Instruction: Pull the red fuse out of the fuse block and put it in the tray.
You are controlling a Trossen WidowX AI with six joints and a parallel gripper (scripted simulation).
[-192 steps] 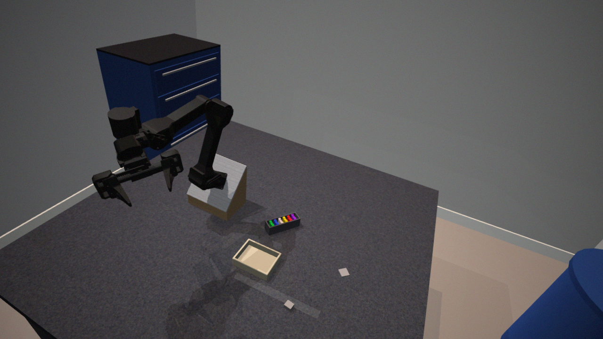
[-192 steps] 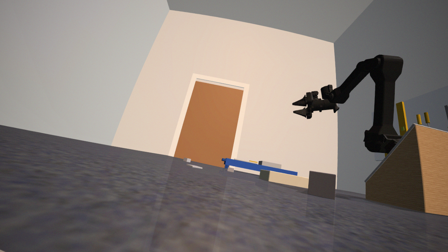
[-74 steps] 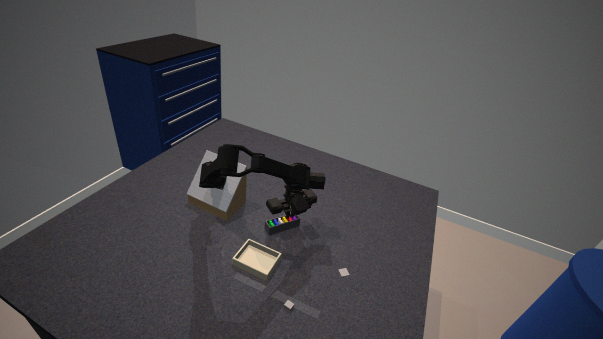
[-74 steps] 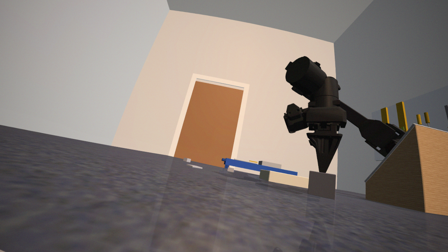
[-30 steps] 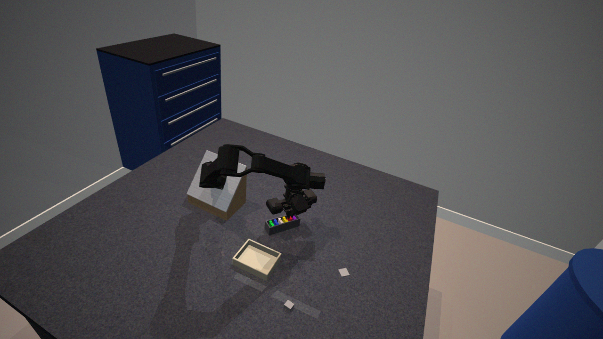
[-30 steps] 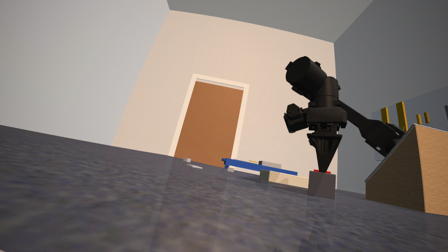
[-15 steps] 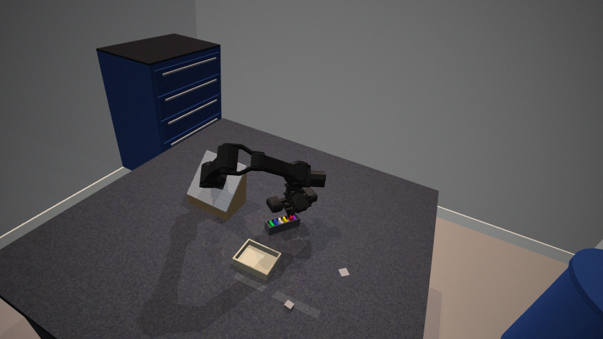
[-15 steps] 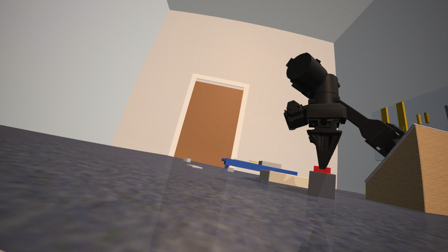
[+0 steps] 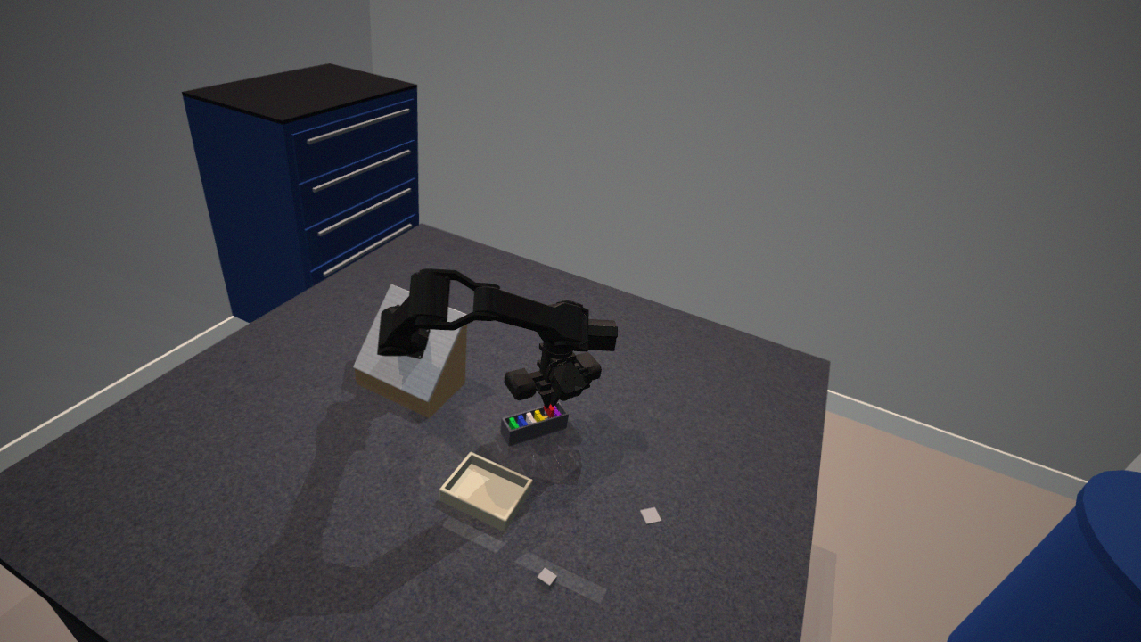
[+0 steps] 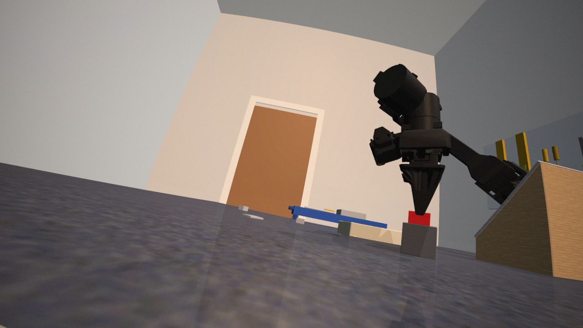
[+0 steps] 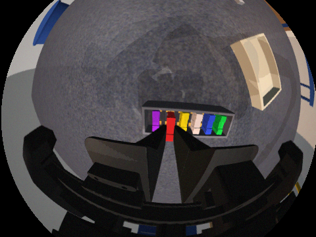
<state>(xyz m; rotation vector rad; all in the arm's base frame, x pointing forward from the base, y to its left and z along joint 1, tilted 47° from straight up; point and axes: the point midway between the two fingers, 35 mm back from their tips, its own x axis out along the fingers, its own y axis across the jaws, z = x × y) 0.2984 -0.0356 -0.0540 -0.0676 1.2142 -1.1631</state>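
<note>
My gripper tip is now 4 cm past the beige tray, 21 cm to the left of it and 5 cm above it. Also, from my gripper tip: red fuse (1 cm below).
</note>
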